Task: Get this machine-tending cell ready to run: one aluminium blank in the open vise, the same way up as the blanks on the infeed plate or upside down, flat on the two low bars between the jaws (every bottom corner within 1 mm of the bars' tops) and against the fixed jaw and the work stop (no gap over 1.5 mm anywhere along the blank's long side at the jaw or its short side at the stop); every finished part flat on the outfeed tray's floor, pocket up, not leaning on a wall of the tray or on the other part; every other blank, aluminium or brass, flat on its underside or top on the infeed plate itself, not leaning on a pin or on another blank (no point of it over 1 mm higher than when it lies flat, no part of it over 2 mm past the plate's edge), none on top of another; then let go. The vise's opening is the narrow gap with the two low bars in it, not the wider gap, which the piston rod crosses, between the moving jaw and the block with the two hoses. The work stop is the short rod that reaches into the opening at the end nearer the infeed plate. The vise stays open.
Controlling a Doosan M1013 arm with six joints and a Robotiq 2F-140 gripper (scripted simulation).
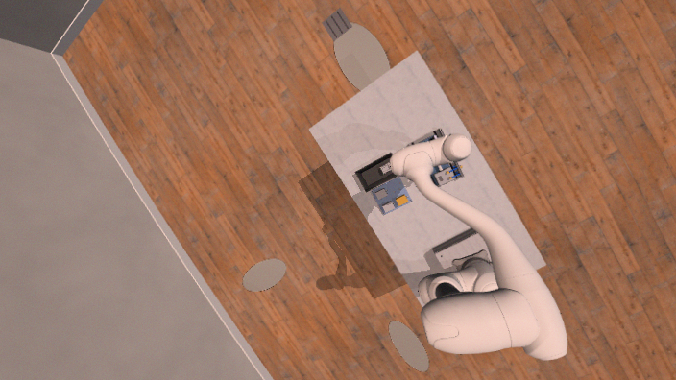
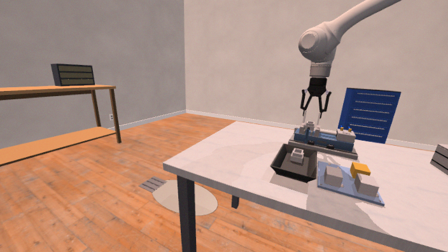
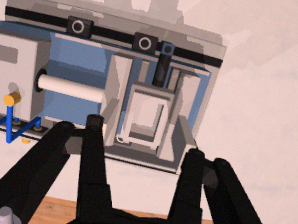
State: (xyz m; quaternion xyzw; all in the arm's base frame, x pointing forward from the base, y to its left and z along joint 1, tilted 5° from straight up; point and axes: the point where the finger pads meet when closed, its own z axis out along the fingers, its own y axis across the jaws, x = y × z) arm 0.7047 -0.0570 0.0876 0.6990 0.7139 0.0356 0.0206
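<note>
My hand is 60 mm above the fixed jaw and 30 mm short of it. Also, from my hand: moving jaw: 60 mm below, 40 mm behind; dark work stop rod: 50 mm to the left, 50 mm below; piston rod: 90 mm behind, 60 mm below.
</note>
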